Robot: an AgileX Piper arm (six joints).
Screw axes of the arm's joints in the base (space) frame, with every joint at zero. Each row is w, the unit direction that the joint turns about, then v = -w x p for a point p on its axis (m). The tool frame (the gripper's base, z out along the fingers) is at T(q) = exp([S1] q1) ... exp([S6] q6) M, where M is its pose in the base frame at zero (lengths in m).
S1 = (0, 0, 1, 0.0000, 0.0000, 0.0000)
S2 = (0, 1, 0, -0.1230, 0.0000, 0.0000)
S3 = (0, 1, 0, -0.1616, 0.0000, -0.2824)
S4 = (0.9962, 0, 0.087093, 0.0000, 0.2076, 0.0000)
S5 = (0, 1, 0, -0.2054, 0.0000, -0.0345)
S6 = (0.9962, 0, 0.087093, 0.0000, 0.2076, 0.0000)
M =
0.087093 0 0.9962 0.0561
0 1 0 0.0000
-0.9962 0 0.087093 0.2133
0 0 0 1
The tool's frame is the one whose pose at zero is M.
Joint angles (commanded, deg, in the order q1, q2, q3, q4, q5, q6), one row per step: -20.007 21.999 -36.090 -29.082 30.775 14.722; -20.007 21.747 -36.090 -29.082 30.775 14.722; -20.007 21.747 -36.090 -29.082 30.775 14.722; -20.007 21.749 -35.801 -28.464 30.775 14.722; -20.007 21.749 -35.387 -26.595 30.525 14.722; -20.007 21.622 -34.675 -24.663 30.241 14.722; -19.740 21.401 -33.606 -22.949 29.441 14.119; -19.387 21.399 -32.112 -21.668 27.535 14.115; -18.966 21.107 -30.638 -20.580 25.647 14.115; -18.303 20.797 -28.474 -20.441 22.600 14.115; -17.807 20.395 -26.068 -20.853 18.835 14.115
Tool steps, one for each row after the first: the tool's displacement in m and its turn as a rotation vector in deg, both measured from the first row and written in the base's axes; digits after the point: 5 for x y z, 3 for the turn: -0.00096 0.00035 0.00030 -0.086 -0.237 0.000; -0.00096 0.00035 0.00030 -0.086 -0.237 0.000; -0.00030 0.00058 -0.00152 0.562 -0.163 0.202; 0.00112 0.00166 -0.00413 2.255 -0.574 0.914; 0.00247 0.00283 -0.00816 4.056 -0.880 1.636; 0.00430 0.00431 -0.01323 5.042 -0.953 2.829; 0.00780 0.00557 -0.01921 5.909 -1.508 4.258; 0.01004 0.00717 -0.02469 6.530 -2.295 5.653; 0.01322 0.00876 -0.03218 6.092 -3.084 7.445; 0.01611 0.01039 -0.03987 4.952 -4.154 9.250
